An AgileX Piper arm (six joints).
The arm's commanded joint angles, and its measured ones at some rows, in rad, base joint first. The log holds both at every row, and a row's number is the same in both.
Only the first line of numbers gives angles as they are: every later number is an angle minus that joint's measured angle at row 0.
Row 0, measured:
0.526, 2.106, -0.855, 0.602, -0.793, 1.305
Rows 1 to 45, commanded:
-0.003, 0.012, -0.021, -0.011, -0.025, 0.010
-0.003, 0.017, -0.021, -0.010, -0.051, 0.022
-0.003, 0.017, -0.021, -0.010, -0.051, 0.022
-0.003, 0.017, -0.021, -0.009, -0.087, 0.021
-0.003, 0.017, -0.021, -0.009, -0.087, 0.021
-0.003, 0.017, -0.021, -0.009, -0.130, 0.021
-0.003, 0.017, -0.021, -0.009, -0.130, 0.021
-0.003, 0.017, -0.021, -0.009, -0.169, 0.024
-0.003, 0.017, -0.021, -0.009, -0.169, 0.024
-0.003, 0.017, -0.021, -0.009, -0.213, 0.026
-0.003, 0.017, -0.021, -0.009, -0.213, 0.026
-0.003, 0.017, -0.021, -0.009, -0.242, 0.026
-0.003, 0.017, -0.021, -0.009, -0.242, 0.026
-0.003, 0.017, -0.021, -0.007, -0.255, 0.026
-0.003, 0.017, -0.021, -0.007, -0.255, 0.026
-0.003, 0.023, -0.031, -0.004, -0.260, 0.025
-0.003, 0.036, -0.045, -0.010, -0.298, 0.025
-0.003, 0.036, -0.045, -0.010, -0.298, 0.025
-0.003, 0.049, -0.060, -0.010, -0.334, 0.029
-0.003, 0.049, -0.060, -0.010, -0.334, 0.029
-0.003, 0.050, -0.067, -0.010, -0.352, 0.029
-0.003, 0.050, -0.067, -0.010, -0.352, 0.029
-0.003, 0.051, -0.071, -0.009, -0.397, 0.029
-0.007, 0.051, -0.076, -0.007, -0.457, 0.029
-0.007, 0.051, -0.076, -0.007, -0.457, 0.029
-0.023, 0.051, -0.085, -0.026, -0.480, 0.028
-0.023, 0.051, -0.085, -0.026, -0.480, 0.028
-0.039, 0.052, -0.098, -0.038, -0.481, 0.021
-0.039, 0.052, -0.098, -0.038, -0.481, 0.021
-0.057, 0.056, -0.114, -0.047, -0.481, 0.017
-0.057, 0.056, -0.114, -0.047, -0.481, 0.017
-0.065, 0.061, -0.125, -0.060, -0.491, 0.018
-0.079, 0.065, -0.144, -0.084, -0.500, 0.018
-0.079, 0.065, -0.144, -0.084, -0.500, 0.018
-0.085, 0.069, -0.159, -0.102, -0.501, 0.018
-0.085, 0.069, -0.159, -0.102, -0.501, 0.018
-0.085, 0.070, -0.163, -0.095, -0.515, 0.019
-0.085, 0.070, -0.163, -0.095, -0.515, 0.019
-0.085, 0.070, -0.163, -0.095, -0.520, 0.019
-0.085, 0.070, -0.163, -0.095, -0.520, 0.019
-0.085, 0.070, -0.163, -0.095, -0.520, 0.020
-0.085, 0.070, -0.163, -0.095, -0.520, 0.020
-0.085, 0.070, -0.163, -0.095, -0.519, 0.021
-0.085, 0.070, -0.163, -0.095, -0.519, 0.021
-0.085, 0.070, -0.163, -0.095, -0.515, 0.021
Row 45, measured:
-0.017, 0.089, -0.056, -0.062, -0.095, 0.033
